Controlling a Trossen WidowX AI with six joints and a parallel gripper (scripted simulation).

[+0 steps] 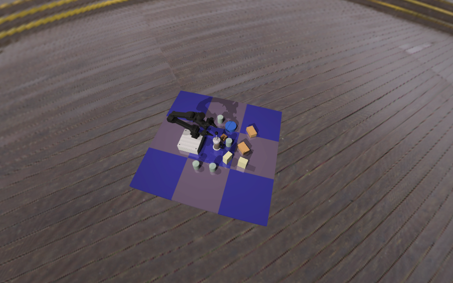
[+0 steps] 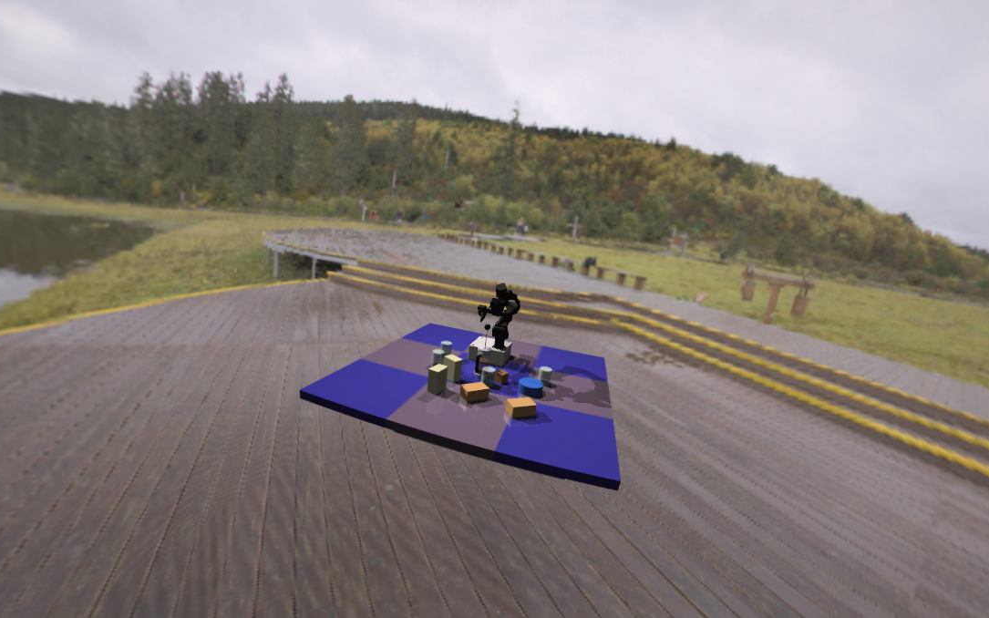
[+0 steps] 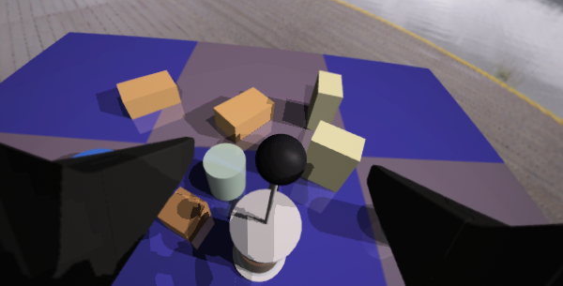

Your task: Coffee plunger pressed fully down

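Now: the coffee press 3 cm ahead of my gripper tip and 15 cm below it. From my gripper tip the other things lie so: small brown cube: 4 cm ahead, 12 cm to the left, 25 cm below; blue disc: 6 cm ahead, 28 cm to the left, 25 cm below.
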